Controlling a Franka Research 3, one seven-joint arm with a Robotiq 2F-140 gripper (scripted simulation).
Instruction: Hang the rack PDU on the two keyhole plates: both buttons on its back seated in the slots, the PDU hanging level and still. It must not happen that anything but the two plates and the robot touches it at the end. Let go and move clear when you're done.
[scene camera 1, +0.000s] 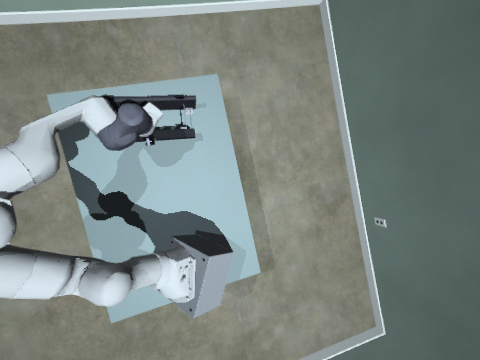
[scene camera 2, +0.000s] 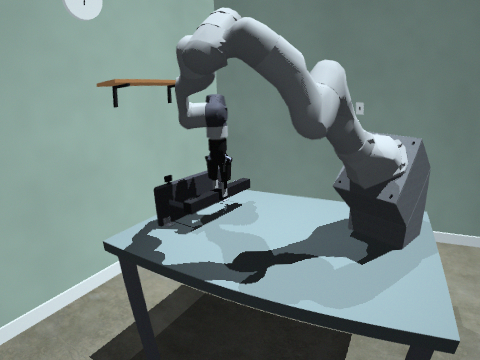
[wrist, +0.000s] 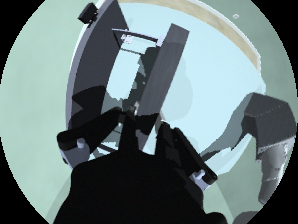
Scene:
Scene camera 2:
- my gripper: 220, 195
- rack PDU: 198, 203
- dark upright panel: 182, 191
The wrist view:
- my gripper: 147, 110
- rack PDU: 167, 61

